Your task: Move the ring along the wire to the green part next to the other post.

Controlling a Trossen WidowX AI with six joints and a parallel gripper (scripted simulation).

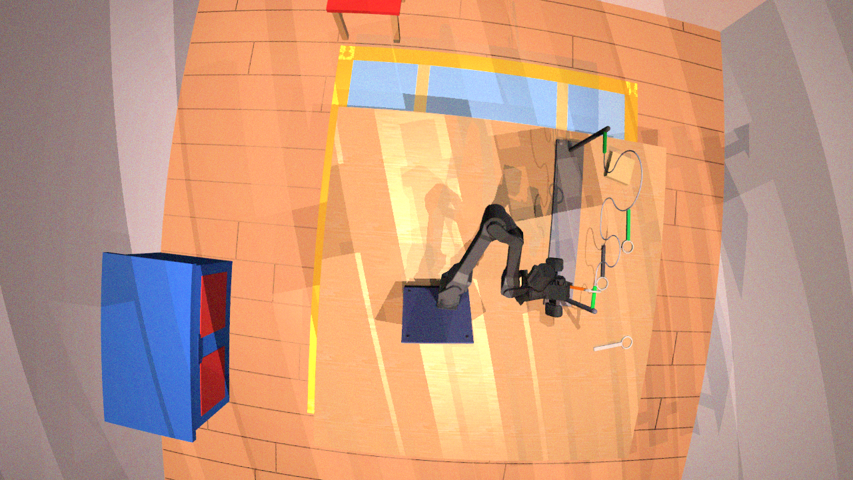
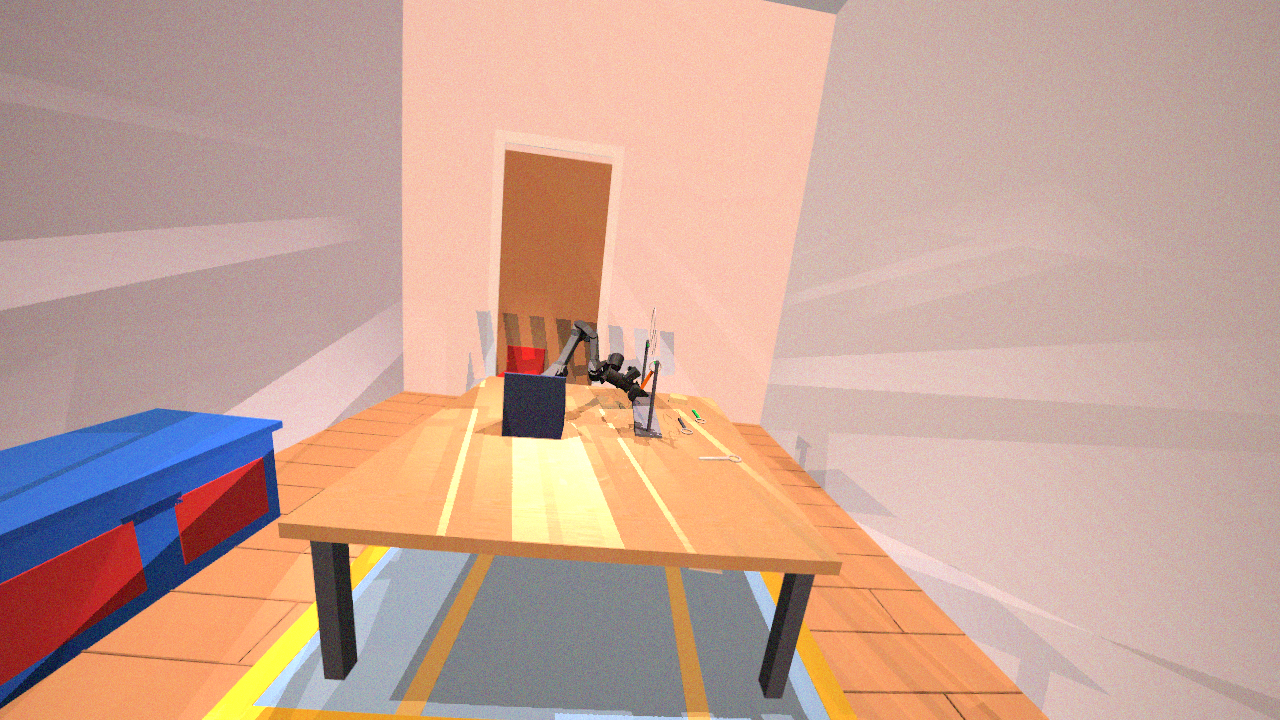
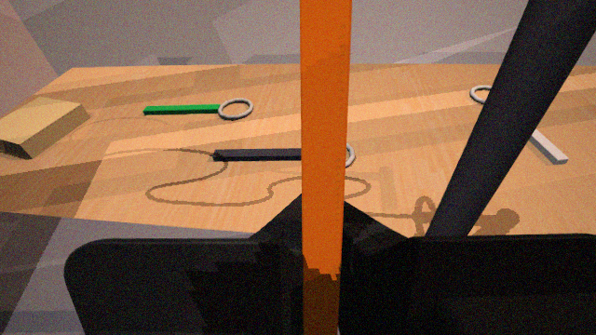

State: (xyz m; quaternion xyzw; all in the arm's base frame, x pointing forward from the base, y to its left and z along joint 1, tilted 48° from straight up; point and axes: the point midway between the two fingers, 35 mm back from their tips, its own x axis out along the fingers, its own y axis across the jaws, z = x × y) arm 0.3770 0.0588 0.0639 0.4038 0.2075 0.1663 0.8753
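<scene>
The orange-handled ring is 90 mm above my gripper tip. Also, from my gripper tip: white-handled ring 290 mm ahead, 240 mm to the right, 140 mm below; then dark-handled ring 180 mm ahead, 40 mm to the left, 140 mm below; then green-handled ring 280 mm ahead, 190 mm to the left, 140 mm below.
</scene>
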